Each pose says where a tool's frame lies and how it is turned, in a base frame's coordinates. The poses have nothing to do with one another.
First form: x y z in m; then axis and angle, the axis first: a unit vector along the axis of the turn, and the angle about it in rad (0 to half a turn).
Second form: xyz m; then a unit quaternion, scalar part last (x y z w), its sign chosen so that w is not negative. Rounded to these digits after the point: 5 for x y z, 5 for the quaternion.
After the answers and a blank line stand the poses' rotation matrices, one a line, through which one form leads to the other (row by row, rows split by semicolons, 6 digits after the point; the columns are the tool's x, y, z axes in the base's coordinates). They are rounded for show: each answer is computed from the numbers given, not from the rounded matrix.
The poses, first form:
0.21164, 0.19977, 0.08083, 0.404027, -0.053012, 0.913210, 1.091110
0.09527, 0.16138, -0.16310, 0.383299, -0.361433, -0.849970, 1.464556
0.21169, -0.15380, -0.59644, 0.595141, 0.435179, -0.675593, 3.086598
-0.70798, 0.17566, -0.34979, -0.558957, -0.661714, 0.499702, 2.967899
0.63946, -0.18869, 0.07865, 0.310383, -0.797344, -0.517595, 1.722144
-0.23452, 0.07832, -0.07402, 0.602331, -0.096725, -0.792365, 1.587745
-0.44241, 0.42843, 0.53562, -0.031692, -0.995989, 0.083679, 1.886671
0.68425, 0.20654, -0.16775, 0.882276, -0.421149, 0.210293, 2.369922
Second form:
0.21164, 0.19977, 0.08083, 0.20965, -0.02751, 0.47386, 0.85484
0.09527, 0.16138, -0.16310, 0.25626, -0.24164, -0.56826, 0.74365
0.21169, -0.15380, -0.59644, 0.59492, 0.43501, -0.67534, 0.02749
-0.70798, 0.17566, -0.34979, -0.55685, -0.65922, 0.49782, 0.08674
0.63946, -0.18869, 0.07865, 0.23544, -0.60482, -0.39262, 0.65162
-0.23452, 0.07832, -0.07402, 0.42951, -0.06897, -0.56501, 0.70109
-0.44241, 0.42843, 0.53562, -0.02566, -0.80627, 0.06774, 0.58709
0.68425, 0.20654, -0.16775, 0.81741, -0.39019, 0.19483, 0.37633

0.549404 -0.821678 0.151656; 0.798611 0.463014 -0.384498; 0.245714 0.332359 0.910583
0.237379 0.721331 -0.650640; -0.969024 0.222822 -0.106507; 0.068150 0.655768 0.751880
-0.290638 0.554730 -0.779618; 0.480459 -0.620013 -0.620277; -0.827459 -0.554851 -0.086326
-0.364789 0.647814 -0.668779; 0.820533 -0.115811 -0.559744; -0.440062 -0.752944 -0.489306
-0.039908 0.226883 -0.973104; -0.796473 0.580841 0.168090; 0.603355 0.781760 0.157526
0.352003 0.733003 -0.582065; -0.851499 -0.007434 -0.524304; -0.388643 0.680185 0.621535
-0.309332 -0.038169 -0.950188; 0.120909 0.989506 -0.079110; 0.943236 -0.139358 -0.301471
0.619587 -0.784535 0.024838; -0.491246 -0.412254 -0.767284; 0.612200 0.463198 -0.640827

